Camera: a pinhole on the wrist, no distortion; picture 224 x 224 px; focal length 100.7 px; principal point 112.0 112.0 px. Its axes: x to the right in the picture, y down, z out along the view. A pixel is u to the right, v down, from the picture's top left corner.
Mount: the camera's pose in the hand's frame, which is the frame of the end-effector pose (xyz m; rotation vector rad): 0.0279 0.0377 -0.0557 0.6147 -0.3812 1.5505
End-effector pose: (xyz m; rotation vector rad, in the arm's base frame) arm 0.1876 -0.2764 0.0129 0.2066 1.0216 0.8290
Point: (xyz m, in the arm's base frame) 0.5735 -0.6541 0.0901
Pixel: 76.9 177.3
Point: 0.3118 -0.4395 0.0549
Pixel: 78.0 194.9
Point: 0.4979 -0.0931 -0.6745
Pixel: outside the picture
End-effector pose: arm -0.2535 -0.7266 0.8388 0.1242 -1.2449 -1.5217
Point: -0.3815 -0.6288 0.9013
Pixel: 152.9 138.0
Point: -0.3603 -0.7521 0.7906
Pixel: 69.4 122.0
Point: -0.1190 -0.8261 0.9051
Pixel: behind the camera
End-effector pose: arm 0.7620 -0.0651 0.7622 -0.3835 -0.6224 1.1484
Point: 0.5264 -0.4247 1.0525
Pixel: 142.5 217.2
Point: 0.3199 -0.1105 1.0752
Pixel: 215.9 156.0
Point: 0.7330 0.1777 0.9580
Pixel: 154.6 22.7
